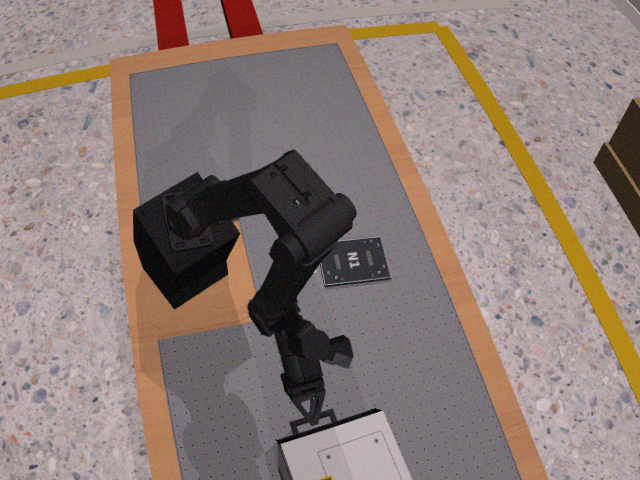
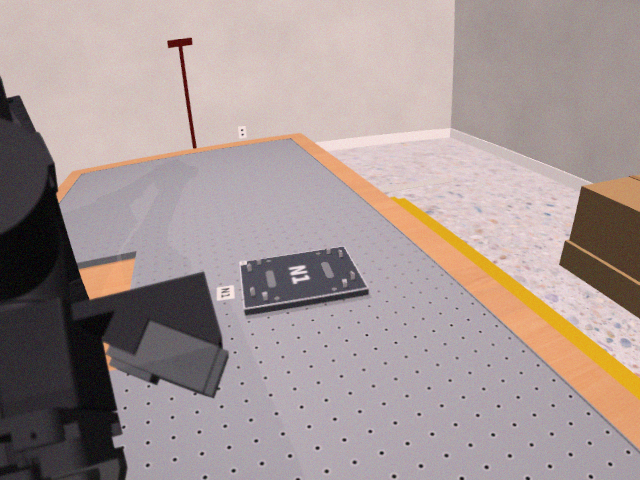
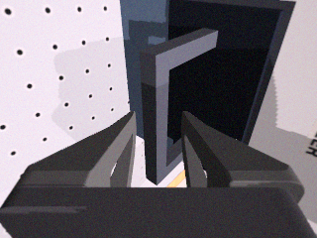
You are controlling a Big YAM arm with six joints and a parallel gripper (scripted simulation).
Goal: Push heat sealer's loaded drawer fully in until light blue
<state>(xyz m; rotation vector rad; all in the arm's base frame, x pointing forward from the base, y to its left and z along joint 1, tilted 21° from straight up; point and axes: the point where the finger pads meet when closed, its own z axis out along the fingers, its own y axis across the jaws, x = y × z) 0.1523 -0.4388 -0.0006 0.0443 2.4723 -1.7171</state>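
My hand is 120 mm to the left of the black drawer and 10 mm above it.
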